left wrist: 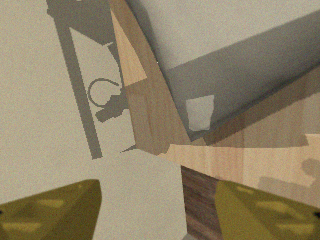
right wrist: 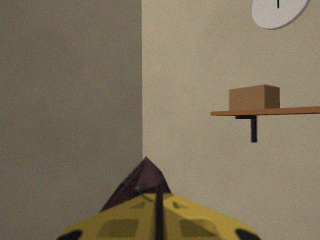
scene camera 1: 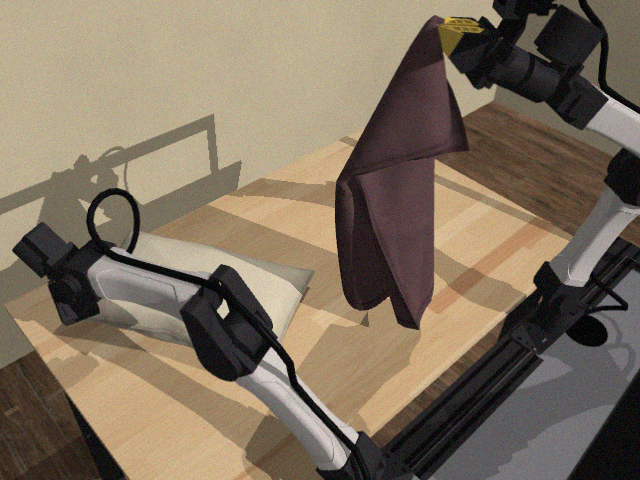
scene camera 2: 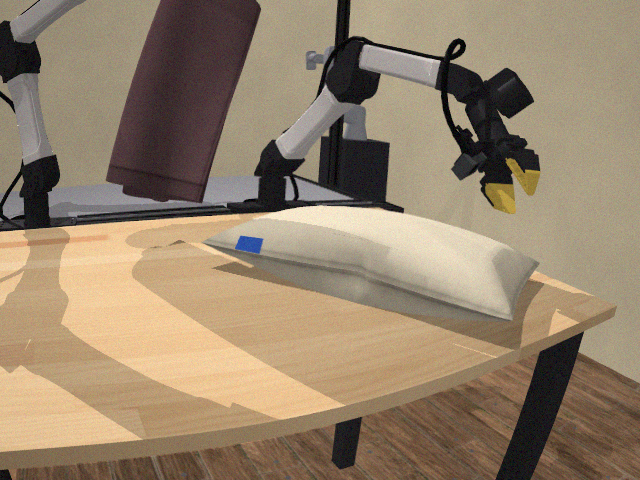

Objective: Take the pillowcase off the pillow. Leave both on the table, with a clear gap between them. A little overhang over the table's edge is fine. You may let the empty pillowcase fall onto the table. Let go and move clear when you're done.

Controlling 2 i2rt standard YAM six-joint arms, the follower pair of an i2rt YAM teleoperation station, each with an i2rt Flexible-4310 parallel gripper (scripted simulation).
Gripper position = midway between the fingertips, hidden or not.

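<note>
There's a cream pillow (scene camera 2: 395, 261), and you'd see the pillow (scene camera 1: 278, 288) and the pillow (left wrist: 216, 67) as well. My left gripper (scene camera 2: 521, 204) is visible, and so is the left gripper (left wrist: 158, 189). As for my right gripper (scene camera 1: 432, 28), I can see that gripper (right wrist: 159, 202) too.
</note>
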